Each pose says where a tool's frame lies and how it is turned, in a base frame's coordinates. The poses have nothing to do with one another.
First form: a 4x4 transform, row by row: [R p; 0 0 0 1], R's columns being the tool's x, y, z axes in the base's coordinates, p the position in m. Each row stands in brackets.
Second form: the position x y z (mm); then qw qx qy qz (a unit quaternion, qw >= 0). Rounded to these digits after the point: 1 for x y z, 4 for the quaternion.
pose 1, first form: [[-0.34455, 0.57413, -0.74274, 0.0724], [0.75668, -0.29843, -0.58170, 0.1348], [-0.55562, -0.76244, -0.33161, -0.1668], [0, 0, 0, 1]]
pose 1, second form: 72.4, 134.8, -166.8, 0.0797, -0.5669, -0.5869, 0.5726
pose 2, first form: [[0.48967, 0.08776, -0.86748, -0.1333], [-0.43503, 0.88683, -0.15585, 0.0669], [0.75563, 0.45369, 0.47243, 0.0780], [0, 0, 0, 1]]
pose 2, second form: -133.3, 66.9, 78.0, 0.8439, 0.1806, -0.4808, -0.1549
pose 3, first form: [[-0.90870, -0.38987, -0.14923, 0.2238], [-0.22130, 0.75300, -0.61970, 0.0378], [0.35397, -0.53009, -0.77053, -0.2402], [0, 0, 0, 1]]
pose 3, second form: 223.8, 37.8, -240.2, 0.1358, 0.1649, -0.9263, 0.3103
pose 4, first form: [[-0.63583, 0.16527, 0.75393, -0.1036], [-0.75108, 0.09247, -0.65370, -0.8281], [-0.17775, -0.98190, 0.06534, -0.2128], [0, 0, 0, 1]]
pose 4, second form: -103.6, -828.1, -212.8, 0.3612, -0.2271, 0.6448, -0.6342
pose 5, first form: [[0.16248, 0.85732, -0.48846, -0.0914], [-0.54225, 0.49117, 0.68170, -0.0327], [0.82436, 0.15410, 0.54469, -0.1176], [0, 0, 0, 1]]
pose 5, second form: -91.4, -32.7, -117.6, 0.7413, -0.1779, -0.4427, -0.4720
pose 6, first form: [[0.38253, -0.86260, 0.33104, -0.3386], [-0.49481, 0.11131, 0.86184, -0.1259], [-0.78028, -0.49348, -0.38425, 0.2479], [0, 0, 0, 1]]
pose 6, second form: -338.6, -125.9, 247.9, 0.5267, -0.6433, 0.5275, 0.1746
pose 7, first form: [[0.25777, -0.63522, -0.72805, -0.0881], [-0.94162, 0.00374, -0.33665, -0.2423], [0.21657, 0.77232, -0.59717, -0.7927], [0, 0, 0, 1]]
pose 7, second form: -88.1, -242.3, -792.7, 0.4075, 0.6803, -0.5795, -0.1880
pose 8, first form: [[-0.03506, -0.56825, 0.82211, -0.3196], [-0.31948, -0.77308, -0.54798, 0.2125], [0.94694, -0.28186, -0.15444, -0.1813], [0, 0, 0, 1]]
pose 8, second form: -319.6, 212.5, -181.3, 0.0967, 0.6878, -0.3227, 0.6430
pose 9, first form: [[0.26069, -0.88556, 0.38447, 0.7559], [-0.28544, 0.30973, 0.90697, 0.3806], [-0.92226, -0.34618, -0.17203, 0.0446], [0, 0, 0, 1]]
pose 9, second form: 755.9, 380.6, 44.6, 0.5913, -0.5299, 0.5525, 0.2537
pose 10, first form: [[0.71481, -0.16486, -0.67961, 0.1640], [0.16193, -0.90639, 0.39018, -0.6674], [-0.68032, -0.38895, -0.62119, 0.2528], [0, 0, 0, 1]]
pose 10, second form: 164.0, -667.4, 252.8, 0.2163, -0.9003, 0.0008, 0.3776
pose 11, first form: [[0.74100, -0.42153, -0.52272, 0.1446], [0.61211, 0.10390, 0.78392, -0.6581], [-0.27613, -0.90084, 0.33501, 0.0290], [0, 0, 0, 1]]
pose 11, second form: 144.6, -658.1, 29.0, 0.7382, -0.5705, -0.0835, 0.3500
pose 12, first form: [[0.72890, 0.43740, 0.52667, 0.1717], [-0.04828, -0.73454, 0.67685, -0.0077], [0.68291, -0.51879, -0.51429, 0.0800], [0, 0, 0, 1]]
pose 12, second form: 171.7, -7.7, 80.0, 0.3464, -0.8628, -0.1127, -0.3505
